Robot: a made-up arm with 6 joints. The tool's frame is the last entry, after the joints.
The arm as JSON. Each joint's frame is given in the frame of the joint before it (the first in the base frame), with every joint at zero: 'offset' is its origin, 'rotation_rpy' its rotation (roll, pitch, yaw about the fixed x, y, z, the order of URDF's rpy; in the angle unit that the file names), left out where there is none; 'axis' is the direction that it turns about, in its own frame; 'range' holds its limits. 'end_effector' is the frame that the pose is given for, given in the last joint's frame.
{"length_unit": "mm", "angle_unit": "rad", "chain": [
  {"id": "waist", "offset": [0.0, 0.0, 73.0], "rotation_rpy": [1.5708, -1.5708, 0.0], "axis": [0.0, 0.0, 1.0], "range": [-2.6, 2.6]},
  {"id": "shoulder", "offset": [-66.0, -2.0, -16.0], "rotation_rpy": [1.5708, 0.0, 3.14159], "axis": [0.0, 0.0, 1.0], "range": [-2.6, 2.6]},
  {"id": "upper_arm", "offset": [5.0, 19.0, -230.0], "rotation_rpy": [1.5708, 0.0, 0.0], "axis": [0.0, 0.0, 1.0], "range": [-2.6, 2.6]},
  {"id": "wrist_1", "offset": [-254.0, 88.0, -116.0], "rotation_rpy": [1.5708, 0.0, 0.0], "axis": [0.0, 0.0, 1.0], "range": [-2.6, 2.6]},
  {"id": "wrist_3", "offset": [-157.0, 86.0, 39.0], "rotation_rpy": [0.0, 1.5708, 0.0], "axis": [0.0, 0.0, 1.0], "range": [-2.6, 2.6]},
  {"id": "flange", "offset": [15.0, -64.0, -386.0], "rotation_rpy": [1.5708, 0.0, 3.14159], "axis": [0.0, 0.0, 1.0], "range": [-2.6, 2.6]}
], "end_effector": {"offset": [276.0, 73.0, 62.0], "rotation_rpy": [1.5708, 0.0, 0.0]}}
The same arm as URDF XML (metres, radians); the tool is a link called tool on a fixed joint. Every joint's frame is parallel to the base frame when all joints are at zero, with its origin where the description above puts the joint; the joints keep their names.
<robot name="arm">
  <joint name="tool_fixed" type="fixed">
    <parent link="link6"/>
    <child link="tool"/>
    <origin xyz="0.2760 0.0620 -0.0730" rpy="0.0000 0.0000 0.0000"/>
  </joint>
  <joint name="flange" type="revolute">
    <parent link="link5"/>
    <child link="link6"/>
    <origin xyz="-0.0150 -0.0640 0.3860"/>
    <axis xyz="0 1 0"/>
    <limit lower="-2.6000" upper="2.6000"/>
  </joint>
  <joint name="wrist_3" type="revolute">
    <parent link="link4"/>
    <child link="link5"/>
    <origin xyz="0.0390 0.0860 0.1570"/>
    <axis xyz="0 0 -1"/>
    <limit lower="-2.6000" upper="2.6000"/>
  </joint>
  <joint name="wrist_1" type="revolute">
    <parent link="link3"/>
    <child link="link4"/>
    <origin xyz="-0.0880 -0.1160 0.2540"/>
    <axis xyz="1 0 0"/>
    <limit lower="-2.6000" upper="2.6000"/>
  </joint>
  <joint name="upper_arm" type="revolute">
    <parent link="link2"/>
    <child link="link3"/>
    <origin xyz="0.2300 -0.0190 -0.0050"/>
    <axis xyz="0 1 0"/>
    <limit lower="-2.6000" upper="2.6000"/>
  </joint>
  <joint name="shoulder" type="revolute">
    <parent link="link1"/>
    <child link="link2"/>
    <origin xyz="0.0020 0.0160 -0.0660"/>
    <axis xyz="-1 0 0"/>
    <limit lower="-2.6000" upper="2.6000"/>
  </joint>
  <joint name="waist" type="revolute">
    <parent link="base_link"/>
    <child link="link1"/>
    <origin xyz="0.0000 0.0000 0.0730"/>
    <axis xyz="0 -1 0"/>
    <limit lower="-2.6000" upper="2.6000"/>
  </joint>
  <link name="base_link"/>
  <link name="link1"/>
  <link name="link2"/>
  <link name="link3"/>
  <link name="link4"/>
  <link name="link5"/>
  <link name="link6"/>
  <link name="tool"/>
</robot>

